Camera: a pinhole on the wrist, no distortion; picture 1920 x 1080 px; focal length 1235.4 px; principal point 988.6 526.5 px. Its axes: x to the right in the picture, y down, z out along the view. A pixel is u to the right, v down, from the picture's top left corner.
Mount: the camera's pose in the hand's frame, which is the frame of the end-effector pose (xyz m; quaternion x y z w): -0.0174 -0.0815 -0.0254 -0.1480 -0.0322 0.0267 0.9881
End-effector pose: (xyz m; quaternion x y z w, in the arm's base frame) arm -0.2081 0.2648 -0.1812 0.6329 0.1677 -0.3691 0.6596
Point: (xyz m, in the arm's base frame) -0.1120 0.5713 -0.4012
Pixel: behind the camera
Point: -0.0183 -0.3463 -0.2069
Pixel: 1786.1 634.2
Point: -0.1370 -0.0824 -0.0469
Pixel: 1299.2 922.5
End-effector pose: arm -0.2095 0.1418 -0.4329 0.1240 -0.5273 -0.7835 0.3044
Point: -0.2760 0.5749 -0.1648
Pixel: 714.0 620.1
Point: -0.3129 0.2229 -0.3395
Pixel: 1473.9 833.2
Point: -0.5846 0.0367 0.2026
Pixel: outside the picture
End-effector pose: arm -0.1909 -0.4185 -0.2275 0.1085 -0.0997 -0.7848 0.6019
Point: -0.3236 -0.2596 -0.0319
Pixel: 484.7 48.3
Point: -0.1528 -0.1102 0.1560
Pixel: 203.3 640.3
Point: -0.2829 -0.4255 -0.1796
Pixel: 1661.5 273.8
